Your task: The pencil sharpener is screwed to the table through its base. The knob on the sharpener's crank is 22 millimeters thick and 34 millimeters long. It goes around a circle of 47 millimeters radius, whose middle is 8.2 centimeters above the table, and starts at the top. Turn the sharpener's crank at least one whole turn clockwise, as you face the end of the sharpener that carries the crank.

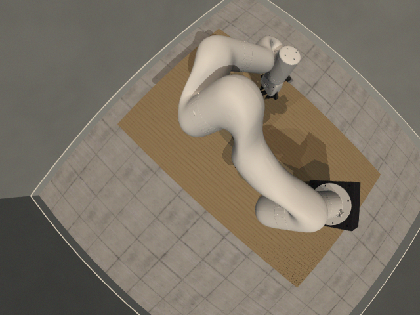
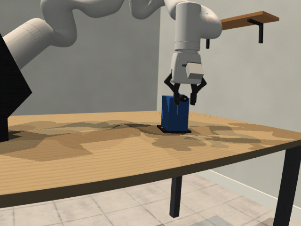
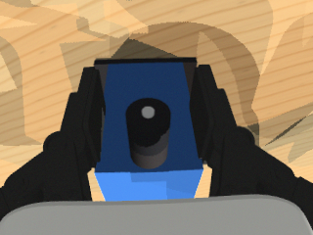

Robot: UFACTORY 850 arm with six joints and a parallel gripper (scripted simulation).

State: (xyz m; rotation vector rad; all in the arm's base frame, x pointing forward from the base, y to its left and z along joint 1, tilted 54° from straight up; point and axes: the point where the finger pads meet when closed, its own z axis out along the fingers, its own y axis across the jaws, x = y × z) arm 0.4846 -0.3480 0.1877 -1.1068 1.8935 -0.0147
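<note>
The black crank knob is 20 mm to the left of my hand.
</note>
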